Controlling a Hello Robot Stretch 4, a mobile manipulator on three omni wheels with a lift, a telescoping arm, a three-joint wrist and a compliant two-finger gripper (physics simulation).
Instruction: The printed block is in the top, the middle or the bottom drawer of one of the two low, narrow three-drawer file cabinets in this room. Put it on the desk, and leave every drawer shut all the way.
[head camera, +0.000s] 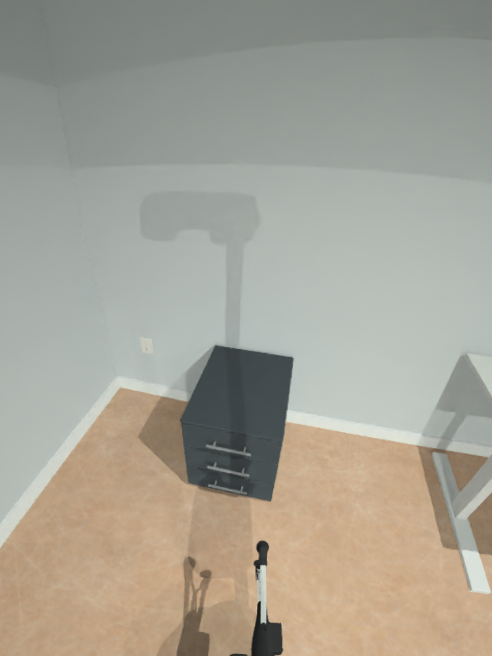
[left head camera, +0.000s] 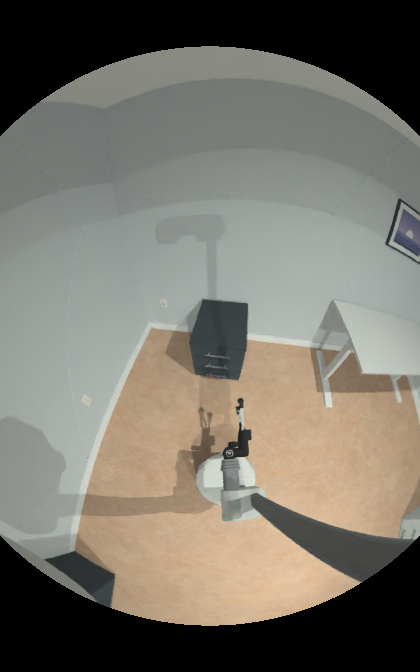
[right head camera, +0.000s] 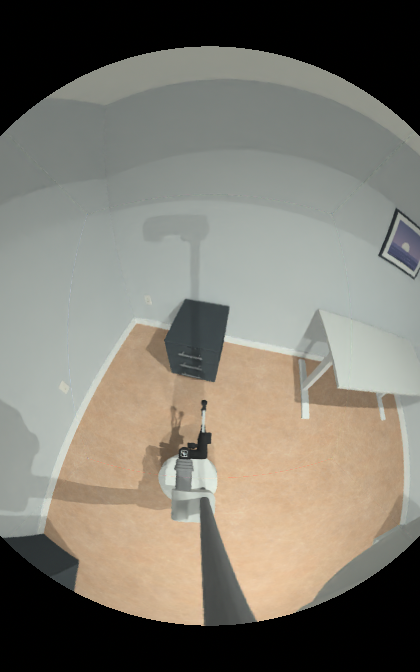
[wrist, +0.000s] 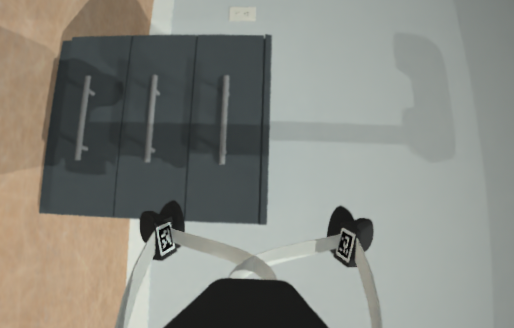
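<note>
A dark three-drawer file cabinet (head camera: 240, 394) (left head camera: 222, 325) (right head camera: 202, 325) (wrist: 150, 185) stands against the wall, its drawers looking shut. In the wrist view it appears turned sideways, with the top handle (wrist: 224, 120), middle handle (wrist: 151, 120) and bottom handle (wrist: 83, 120) running up and down the picture. My gripper (head camera: 262, 548) (left head camera: 240, 405) (right head camera: 204, 405) (wrist: 256, 223) is open and empty, rolled sideways, in front of the cabinet and apart from it. The desk (head camera: 482, 365) (left head camera: 380, 340) (right head camera: 370, 355) is white and stands to the right. The printed block does not show.
Part of another dark box-shaped piece (left head camera: 82, 572) (right head camera: 40, 557) shows at the lower left. A pale piece with handles (left head camera: 410, 525) is cut off at the left head view's right edge. The desk's foot bar (head camera: 461, 529) lies right of the cabinet. A side wall is on the left.
</note>
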